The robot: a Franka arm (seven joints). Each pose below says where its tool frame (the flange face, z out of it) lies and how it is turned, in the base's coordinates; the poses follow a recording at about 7 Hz.
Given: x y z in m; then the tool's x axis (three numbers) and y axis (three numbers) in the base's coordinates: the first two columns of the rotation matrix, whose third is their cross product.
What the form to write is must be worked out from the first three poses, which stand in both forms.
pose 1, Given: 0.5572 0.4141 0.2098 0.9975 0.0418 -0.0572 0.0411 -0.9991 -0.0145
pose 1, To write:
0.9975 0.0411 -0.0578 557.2
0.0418 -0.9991 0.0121 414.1
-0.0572 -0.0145 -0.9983 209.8
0 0 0 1

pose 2, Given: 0.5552 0.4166 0.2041 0.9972 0.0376 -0.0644 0.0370 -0.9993 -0.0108
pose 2, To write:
0.9972 0.0370 -0.0648 555.2
0.0376 -0.9993 0.0084 416.6
-0.0644 -0.0108 -0.9979 204.1
0 0 0 1

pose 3, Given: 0.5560 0.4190 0.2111 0.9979 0.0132 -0.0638 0.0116 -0.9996 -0.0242
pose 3, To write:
0.9979 0.0116 -0.0641 556.0
0.0132 -0.9996 0.0234 419.0
-0.0638 -0.0242 -0.9977 211.1
0 0 0 1

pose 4, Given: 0.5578 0.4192 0.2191 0.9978 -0.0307 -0.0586 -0.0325 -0.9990 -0.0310
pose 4, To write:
0.9978 -0.0325 -0.0576 557.8
-0.0307 -0.9990 0.0328 419.2
-0.0586 -0.0310 -0.9978 219.1
0 0 0 1

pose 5, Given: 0.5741 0.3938 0.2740 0.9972 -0.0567 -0.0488 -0.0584 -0.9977 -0.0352
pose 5, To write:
0.9972 -0.0584 -0.0467 574.1
-0.0567 -0.9977 0.0380 393.8
-0.0488 -0.0352 -0.9982 274.0
0 0 0 1

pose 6, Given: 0.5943 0.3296 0.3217 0.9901 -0.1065 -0.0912 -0.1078 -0.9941 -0.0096
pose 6, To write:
0.9901 -0.1078 -0.0896 594.3
-0.1065 -0.9941 0.0193 329.6
-0.0912 -0.0096 -0.9957 321.7
0 0 0 1

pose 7, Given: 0.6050 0.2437 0.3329 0.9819 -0.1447 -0.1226 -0.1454 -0.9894 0.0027
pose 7, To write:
0.9819 -0.1454 -0.1217 605.0
-0.1447 -0.9894 0.0152 243.7
-0.1226 0.0027 -0.9925 332.9
0 0 0 1

